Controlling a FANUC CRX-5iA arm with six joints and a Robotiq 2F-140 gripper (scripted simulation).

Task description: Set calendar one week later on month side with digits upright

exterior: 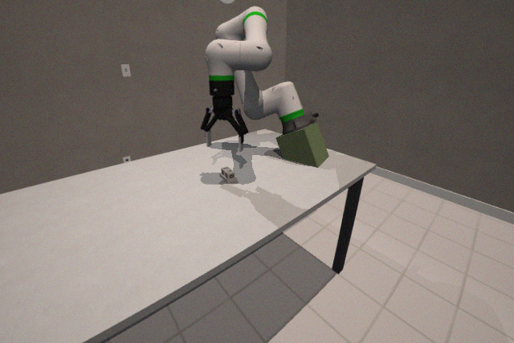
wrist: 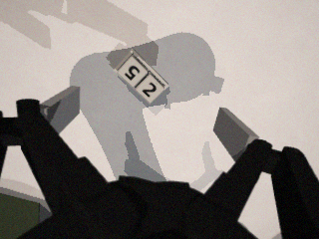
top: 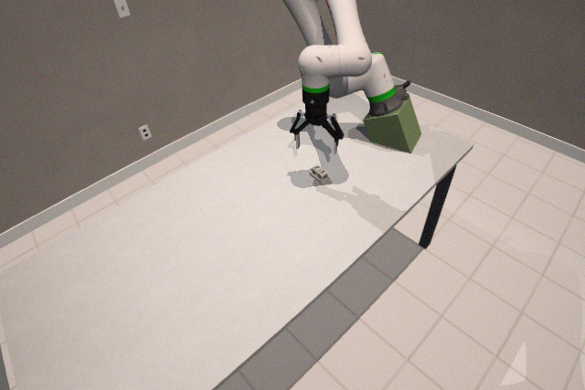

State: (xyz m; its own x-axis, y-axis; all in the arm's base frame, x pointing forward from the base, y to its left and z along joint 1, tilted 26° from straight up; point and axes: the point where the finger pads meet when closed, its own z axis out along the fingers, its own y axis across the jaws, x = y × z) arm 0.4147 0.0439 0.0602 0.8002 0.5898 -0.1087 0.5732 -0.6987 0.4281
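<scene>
The white calendar cube lies 120 mm below my hand.
</scene>
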